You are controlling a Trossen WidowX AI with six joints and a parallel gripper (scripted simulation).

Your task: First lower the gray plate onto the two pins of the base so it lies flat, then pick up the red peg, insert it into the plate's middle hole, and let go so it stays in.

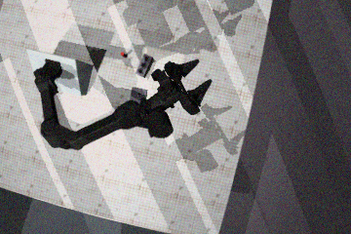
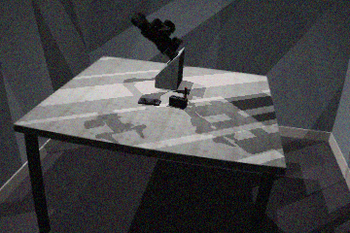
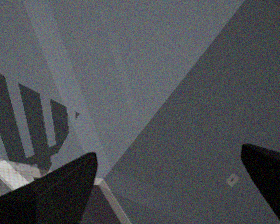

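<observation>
Right now my gripper tip is 23 cm past the gray plate and 41 cm above it. The rest, counted from my gripper tip: red peg 33 cm behind, 2 cm to the left, 41 cm below; then base 22 cm behind, 16 cm to the right, 44 cm below.
</observation>
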